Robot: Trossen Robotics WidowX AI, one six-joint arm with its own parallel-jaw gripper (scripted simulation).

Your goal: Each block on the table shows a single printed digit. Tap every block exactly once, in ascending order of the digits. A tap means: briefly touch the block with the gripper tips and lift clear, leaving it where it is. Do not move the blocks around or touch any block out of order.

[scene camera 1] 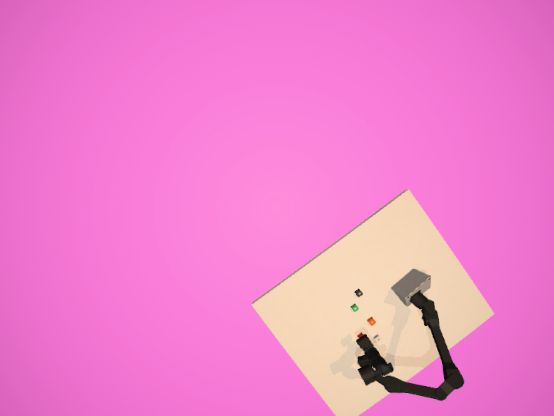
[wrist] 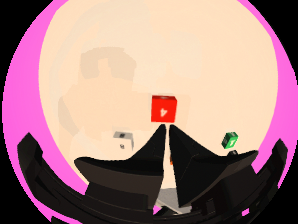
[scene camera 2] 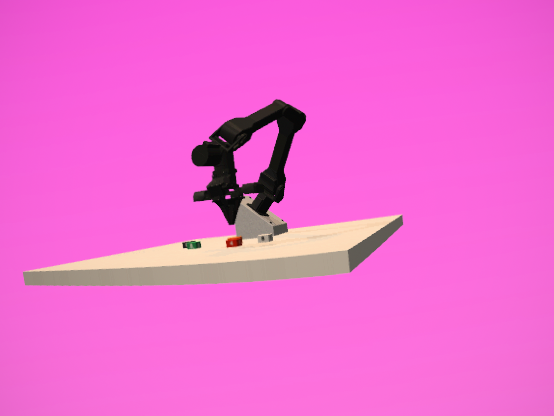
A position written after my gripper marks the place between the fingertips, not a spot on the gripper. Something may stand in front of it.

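Observation:
My gripper (scene camera 2: 231, 225) is closed and it's holding nothing, and you'd find the gripper (wrist: 166, 128) in the wrist picture as well.

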